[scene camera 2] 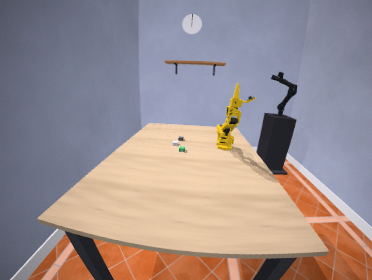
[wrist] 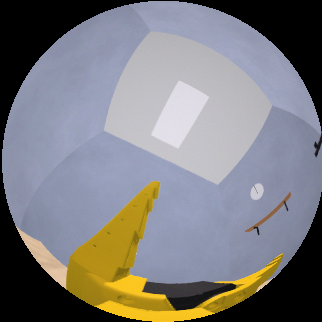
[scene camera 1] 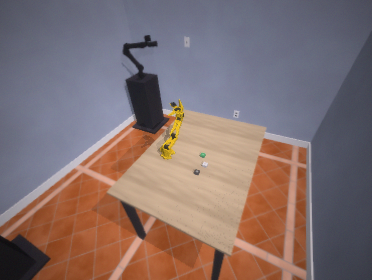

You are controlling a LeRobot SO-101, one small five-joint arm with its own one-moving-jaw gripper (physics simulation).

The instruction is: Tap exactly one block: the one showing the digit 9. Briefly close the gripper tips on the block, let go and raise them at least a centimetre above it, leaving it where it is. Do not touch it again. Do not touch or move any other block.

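Three small blocks lie apart on the wooden table (scene camera 1: 155,185) (scene camera 2: 180,200): a green block (scene camera 1: 202,155) (scene camera 2: 182,149), a white block (scene camera 1: 205,164) (scene camera 2: 175,143) and a dark block (scene camera 1: 197,172) (scene camera 2: 181,138). They are too small for any digit to be read, so I cannot tell which shows the 9. The blocks do not show in the wrist view. My gripper (scene camera 1: 176,102) (scene camera 2: 245,91) (wrist: 219,220) is open wide and empty, raised high on the upright yellow arm, well above and to the side of the blocks. Its jaws point upward.
A second, black arm (scene camera 1: 134,57) (scene camera 2: 287,92) stands on a black pedestal (scene camera 1: 145,100) (scene camera 2: 276,140) off the table. A shelf (scene camera 2: 195,63) (wrist: 270,215) and a clock (scene camera 2: 192,24) (wrist: 257,191) are on the wall.
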